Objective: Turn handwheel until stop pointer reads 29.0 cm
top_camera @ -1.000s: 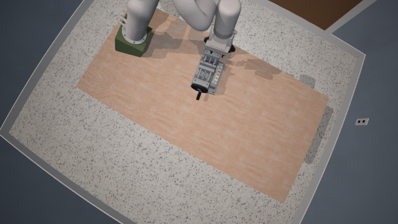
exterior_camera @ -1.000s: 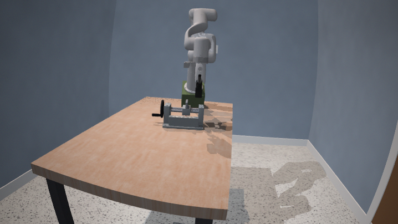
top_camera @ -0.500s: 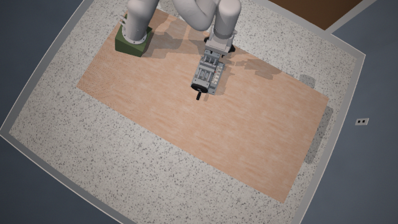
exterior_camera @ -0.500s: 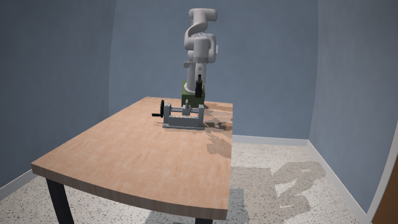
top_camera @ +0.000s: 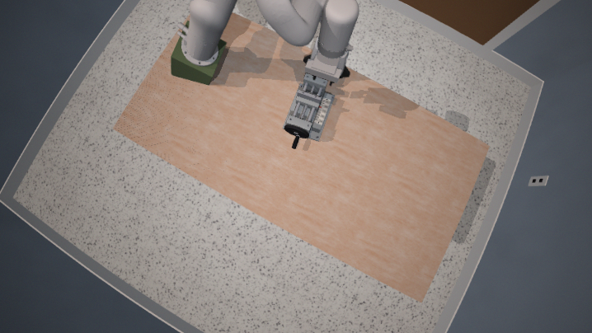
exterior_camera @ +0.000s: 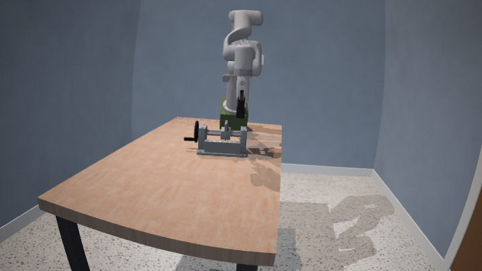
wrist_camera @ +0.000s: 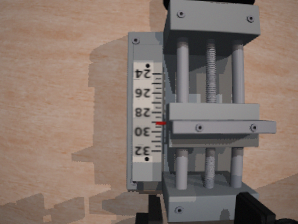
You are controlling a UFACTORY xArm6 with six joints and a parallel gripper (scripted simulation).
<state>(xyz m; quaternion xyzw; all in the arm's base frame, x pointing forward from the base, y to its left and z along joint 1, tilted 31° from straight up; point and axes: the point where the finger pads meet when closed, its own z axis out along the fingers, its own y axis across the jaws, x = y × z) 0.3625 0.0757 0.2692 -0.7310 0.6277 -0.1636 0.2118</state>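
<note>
My hand is 20 cm to the left of the black handwheel, 12 cm above it and 1 cm short of it. Round my hand: stop carriage (8 cm below, 6 cm to the right, 1 cm behind); then crank handle (21 cm to the right, 13 cm below, 2 cm ahead).
</note>
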